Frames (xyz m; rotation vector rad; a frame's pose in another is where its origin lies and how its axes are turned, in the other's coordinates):
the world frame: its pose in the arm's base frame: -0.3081 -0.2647 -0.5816 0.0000 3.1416 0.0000
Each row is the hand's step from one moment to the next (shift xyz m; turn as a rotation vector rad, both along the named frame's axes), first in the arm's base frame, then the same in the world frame.
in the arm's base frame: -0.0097 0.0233 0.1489 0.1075 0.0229 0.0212
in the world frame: 0.0097 0.0233 -0.1489 -0.1075 0.0229 -0.0212
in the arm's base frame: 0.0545 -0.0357 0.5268 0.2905 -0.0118 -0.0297
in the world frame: -0.0545 -0.0357 -0.5268 -0.2905 -0.0118 0.0297
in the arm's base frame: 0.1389 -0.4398 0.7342 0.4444 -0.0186 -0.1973
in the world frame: -0.1389 -0.4398 -0.7342 -0.4444 -0.0186 0.1973
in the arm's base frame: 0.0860 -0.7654 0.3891 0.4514 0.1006 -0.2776
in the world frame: -0.0860 -0.7654 -0.3891 -0.4514 0.1006 0.2776
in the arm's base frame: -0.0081 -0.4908 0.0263 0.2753 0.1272 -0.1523
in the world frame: 0.0081 -0.4908 -0.0263 -0.2753 0.1272 0.1523
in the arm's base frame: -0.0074 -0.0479 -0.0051 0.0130 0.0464 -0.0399
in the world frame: 0.0074 -0.0479 0.0051 -0.0130 0.0464 0.0399
